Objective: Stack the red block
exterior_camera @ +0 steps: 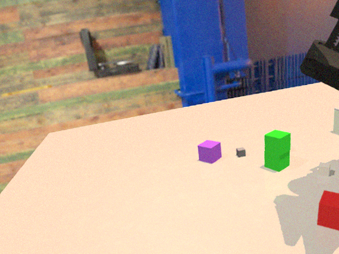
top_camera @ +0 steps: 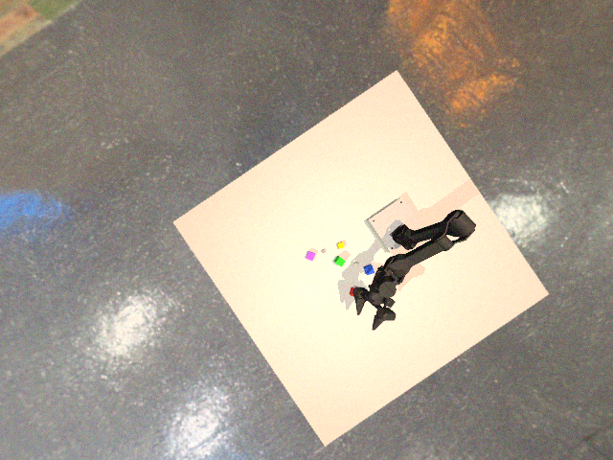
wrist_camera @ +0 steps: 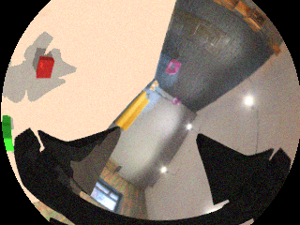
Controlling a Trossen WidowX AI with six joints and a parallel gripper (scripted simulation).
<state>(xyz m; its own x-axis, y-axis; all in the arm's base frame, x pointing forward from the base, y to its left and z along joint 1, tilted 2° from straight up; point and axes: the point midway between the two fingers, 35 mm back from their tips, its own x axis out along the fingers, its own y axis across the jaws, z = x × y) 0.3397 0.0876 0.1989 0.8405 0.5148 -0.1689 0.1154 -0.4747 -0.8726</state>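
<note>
Right now the red block is 40 mm behind my gripper tip, 40 mm to the right of it and 220 mm below it. From my gripper tip the other things lie so: yellow block (140 mm behind, 250 mm to the right, 230 mm below); blue block (160 mm behind, 80 mm to the right, 220 mm below); small grey cube (60 mm behind, 280 mm to the right, 230 mm below).
</note>
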